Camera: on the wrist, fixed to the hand. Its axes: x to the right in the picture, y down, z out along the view.
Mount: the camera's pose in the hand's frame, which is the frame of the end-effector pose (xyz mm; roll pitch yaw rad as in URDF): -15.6 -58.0 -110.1 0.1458 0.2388 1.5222
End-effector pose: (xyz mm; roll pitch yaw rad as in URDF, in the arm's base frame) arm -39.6 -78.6 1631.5 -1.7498 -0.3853 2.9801
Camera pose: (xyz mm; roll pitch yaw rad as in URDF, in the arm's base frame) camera 18.9 11.2 1696.7 -2.1495 0.9759 2.1711
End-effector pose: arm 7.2 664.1 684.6 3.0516 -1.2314 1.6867
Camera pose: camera -48.0 553.3 704.7 -1.7379 -0.1526 -0.1805
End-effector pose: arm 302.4 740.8 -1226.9 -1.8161 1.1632 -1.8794
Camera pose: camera 192.8 702.3 -1179.7 1.9303 0.4047 1.7927
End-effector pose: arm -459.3 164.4 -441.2 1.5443 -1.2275 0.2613
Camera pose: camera -437.0 282.7 -476.4 -1.3183 -0.3778 3.1170
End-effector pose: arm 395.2 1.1 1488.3 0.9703 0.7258 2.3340
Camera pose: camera 411.8 -100.3 1416.3 1.0467 -0.4866 -2.9498
